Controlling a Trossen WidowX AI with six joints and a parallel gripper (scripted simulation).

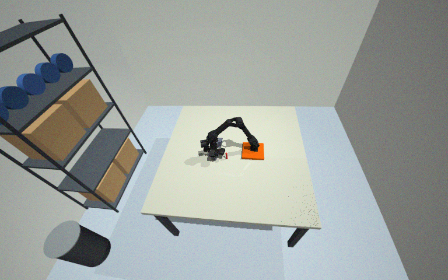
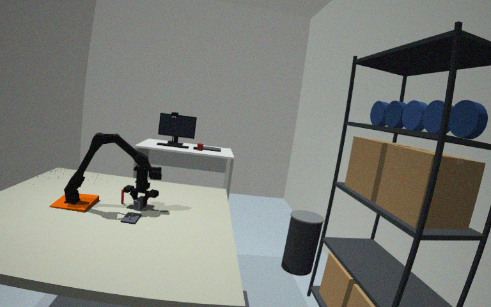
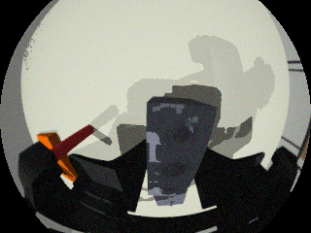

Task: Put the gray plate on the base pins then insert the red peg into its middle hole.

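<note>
Now: gripper tip 160 mm to the left of the dark base and 10 mm short of it. The rest, counted from my gripper tip: red peg (110 mm behind, 30 mm above, 20 mm to the left); then gray plate (30 mm above).
</note>
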